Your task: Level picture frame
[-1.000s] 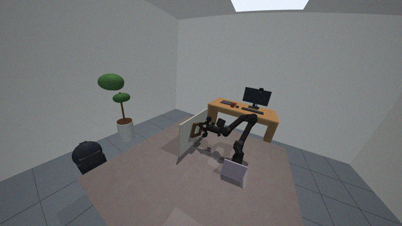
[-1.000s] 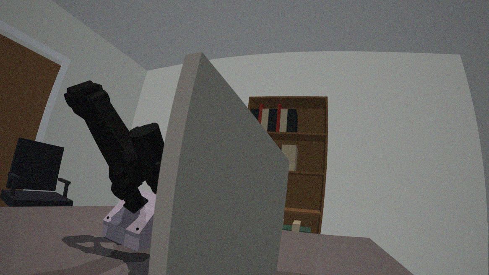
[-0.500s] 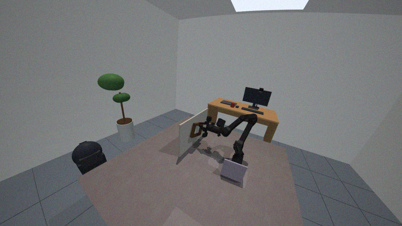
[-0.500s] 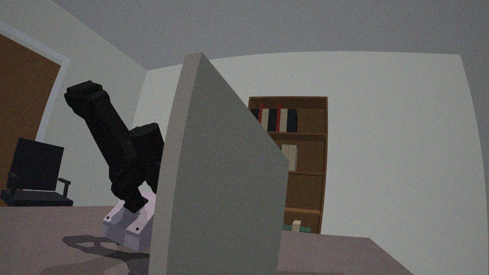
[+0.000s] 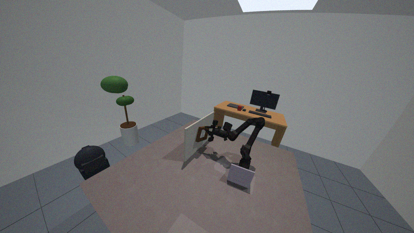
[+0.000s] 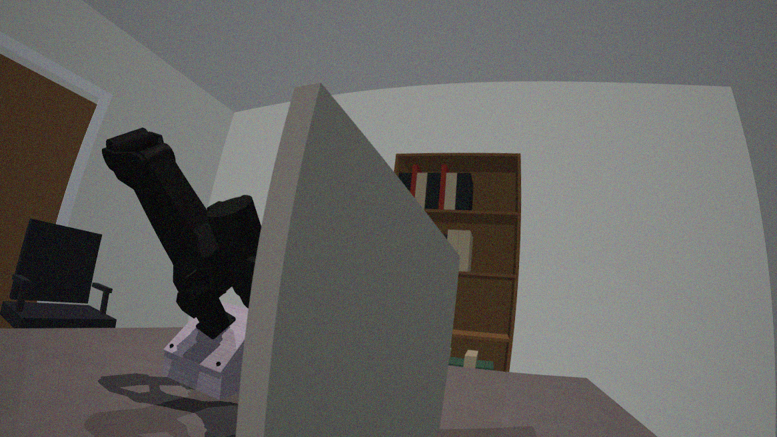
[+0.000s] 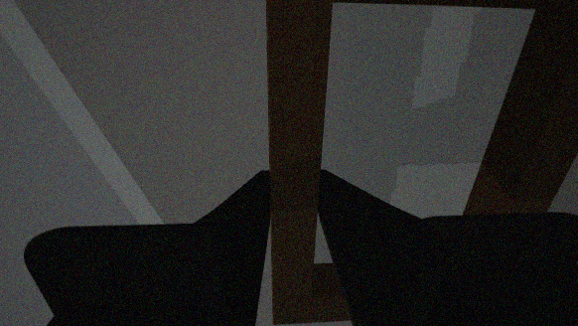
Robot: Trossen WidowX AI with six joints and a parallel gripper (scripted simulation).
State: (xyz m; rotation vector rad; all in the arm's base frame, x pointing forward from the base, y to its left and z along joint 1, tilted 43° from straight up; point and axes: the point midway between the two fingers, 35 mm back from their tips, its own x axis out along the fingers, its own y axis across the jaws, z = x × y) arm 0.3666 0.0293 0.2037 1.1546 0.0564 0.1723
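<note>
Now: gripper tip 10 mm short of the brown wooden picture frame, 20 mm to the right of it and 50 mm above it. The rest, counted from my gripper tip: wall panel (20 mm ahead, 70 mm below).
</note>
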